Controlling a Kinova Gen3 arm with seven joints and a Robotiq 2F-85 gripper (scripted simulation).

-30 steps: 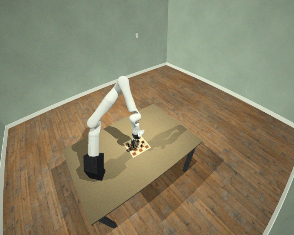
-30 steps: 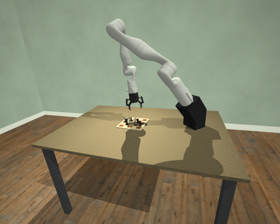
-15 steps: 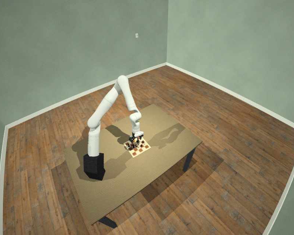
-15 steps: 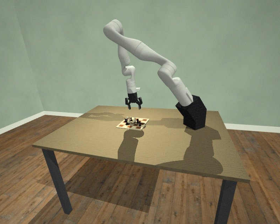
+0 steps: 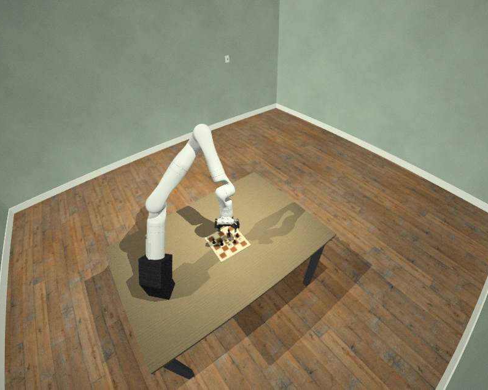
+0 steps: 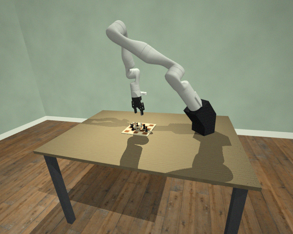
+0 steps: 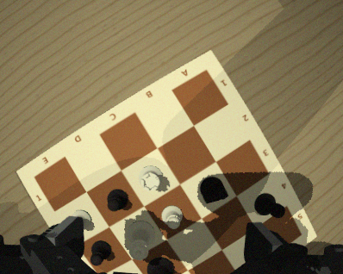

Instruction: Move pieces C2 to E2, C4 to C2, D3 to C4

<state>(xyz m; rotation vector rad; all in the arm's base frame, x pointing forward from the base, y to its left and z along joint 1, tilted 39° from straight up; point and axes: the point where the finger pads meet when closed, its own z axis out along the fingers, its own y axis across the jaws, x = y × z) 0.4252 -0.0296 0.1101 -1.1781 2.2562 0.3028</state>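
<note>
My hand is 12 cm above the chessboard, 2 cm to the right of it and 1 cm past it. From my hand the other things lie so: black knight 11 cm below, 4 cm behind, 1 cm to the left.
</note>
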